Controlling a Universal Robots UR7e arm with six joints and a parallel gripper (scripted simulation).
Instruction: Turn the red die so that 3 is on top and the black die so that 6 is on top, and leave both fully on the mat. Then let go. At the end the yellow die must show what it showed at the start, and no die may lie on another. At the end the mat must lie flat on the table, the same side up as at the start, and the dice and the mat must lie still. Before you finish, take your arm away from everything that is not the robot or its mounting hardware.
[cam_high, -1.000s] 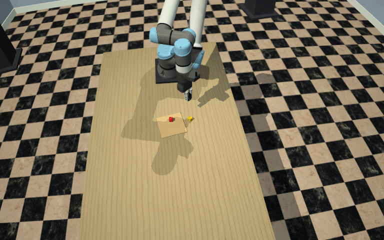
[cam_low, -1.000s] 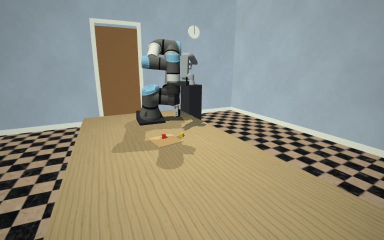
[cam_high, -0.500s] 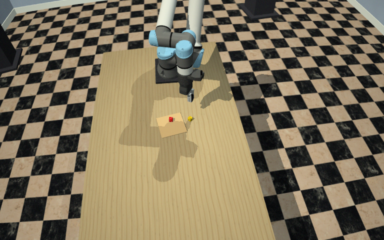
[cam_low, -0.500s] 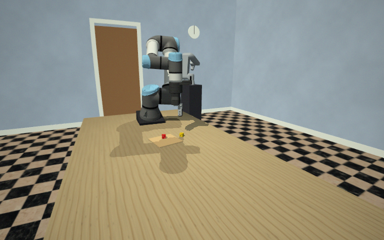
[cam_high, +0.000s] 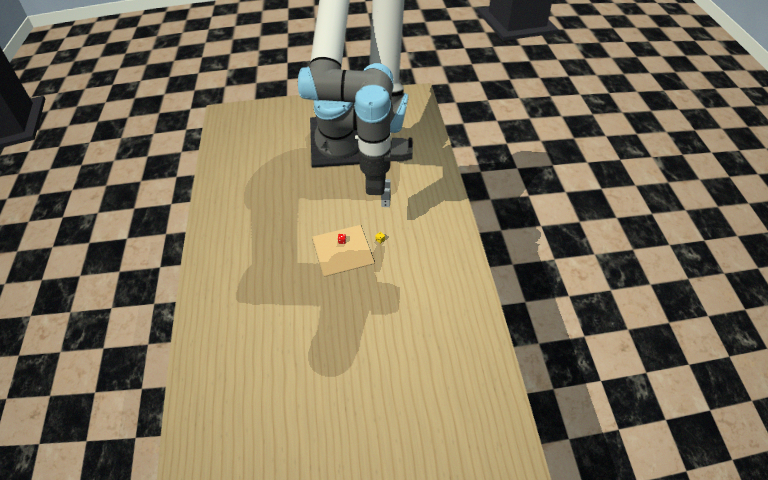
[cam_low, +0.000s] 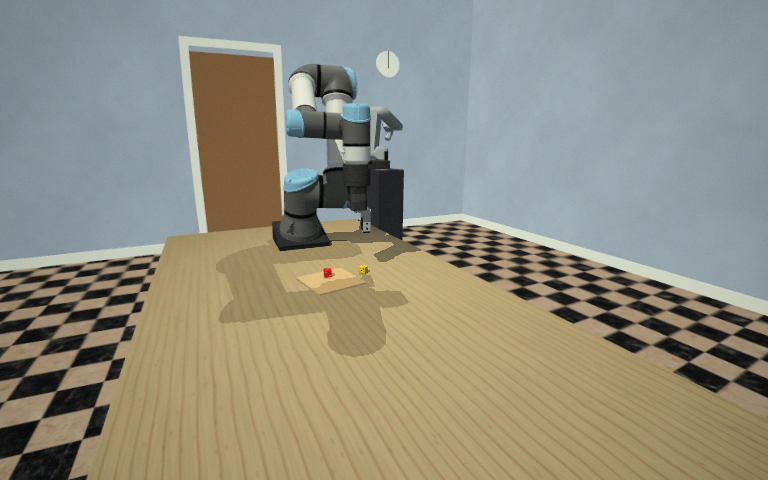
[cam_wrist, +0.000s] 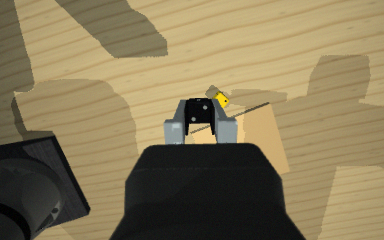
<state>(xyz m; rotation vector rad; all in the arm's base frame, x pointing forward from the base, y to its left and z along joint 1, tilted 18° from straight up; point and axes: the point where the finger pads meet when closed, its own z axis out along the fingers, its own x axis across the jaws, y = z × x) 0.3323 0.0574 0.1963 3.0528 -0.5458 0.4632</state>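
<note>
Right now the yellow die is 2 cm ahead of my hand, 3 cm to the right of it and 13 cm below it. From my hand the other things lie so: black die 1 cm below; red die 13 cm to the right, 12 cm below; tan mat 3 cm ahead, 13 cm to the right, 13 cm below.
</note>
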